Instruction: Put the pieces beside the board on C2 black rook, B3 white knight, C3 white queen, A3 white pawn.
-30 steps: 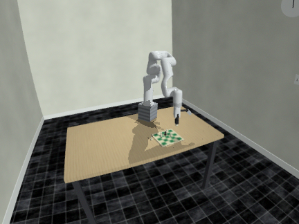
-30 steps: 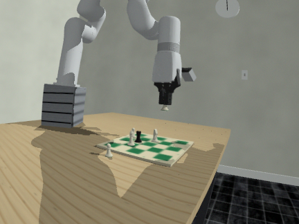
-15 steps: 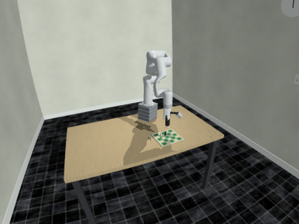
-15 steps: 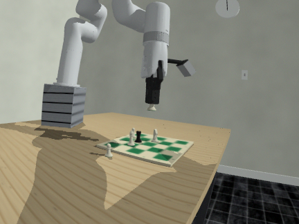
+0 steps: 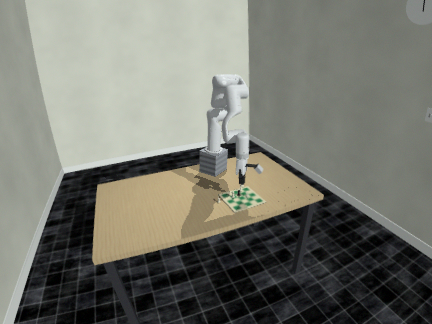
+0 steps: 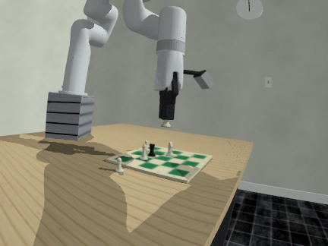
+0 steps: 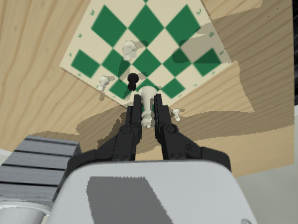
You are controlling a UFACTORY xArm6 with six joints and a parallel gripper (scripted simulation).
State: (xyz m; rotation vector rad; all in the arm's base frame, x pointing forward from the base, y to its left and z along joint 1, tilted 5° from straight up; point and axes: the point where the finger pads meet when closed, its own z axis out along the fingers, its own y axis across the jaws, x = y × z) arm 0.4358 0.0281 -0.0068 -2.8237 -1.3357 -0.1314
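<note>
Now: the black rook 40 mm behind my hand and 110 mm below it. The rest, counted from my hand: chessboard: 130 mm below; then white knight: 30 mm behind, 40 mm to the right, 100 mm below.
</note>
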